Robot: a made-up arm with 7 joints.
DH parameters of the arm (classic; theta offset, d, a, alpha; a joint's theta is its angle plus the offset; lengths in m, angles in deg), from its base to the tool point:
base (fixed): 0 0.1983 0 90
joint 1: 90 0.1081 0.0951 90
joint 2: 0 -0.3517 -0.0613 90
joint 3: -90 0.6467 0.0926 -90
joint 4: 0 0.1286 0.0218 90
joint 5: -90 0.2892 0.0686 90
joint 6: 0 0.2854 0.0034 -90
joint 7: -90 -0.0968 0.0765 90
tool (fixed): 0 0.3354 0 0
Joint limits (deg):
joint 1: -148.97..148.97
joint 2: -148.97..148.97
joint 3: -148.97..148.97
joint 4: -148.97..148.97
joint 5: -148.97..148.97
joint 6: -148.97..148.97
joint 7: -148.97..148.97
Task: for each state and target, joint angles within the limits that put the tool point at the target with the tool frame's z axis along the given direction. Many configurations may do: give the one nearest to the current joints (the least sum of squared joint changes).
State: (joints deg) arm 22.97 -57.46 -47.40 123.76 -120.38 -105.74 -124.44
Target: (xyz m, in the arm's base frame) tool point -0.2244 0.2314 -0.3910 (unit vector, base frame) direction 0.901 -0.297 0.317
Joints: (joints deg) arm 44.07 -45.45 -17.06 107.60 -100.36 -111.25 -136.51
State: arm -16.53 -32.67 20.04 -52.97 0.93 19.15 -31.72
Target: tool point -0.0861 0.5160 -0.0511 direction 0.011 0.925 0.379
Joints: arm -4.98 -46.45 29.16 -42.86 -2.55 3.84 -33.88
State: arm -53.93 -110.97 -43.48 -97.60 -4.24 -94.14 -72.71
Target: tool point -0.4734 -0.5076 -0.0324 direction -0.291 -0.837 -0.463
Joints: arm -52.05 -137.39 -23.38 -90.43 -13.27 -101.72 -84.78
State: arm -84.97 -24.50 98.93 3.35 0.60 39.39 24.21
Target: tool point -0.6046 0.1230 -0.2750 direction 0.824 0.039 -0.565
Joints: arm -56.99 -69.76 69.07 30.25 -10.19 22.90 7.90
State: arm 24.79 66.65 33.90 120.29 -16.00 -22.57 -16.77
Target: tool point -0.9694 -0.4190 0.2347 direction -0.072 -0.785 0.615
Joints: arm 61.36 70.07 71.74 148.97 39.38 -16.29 -0.68
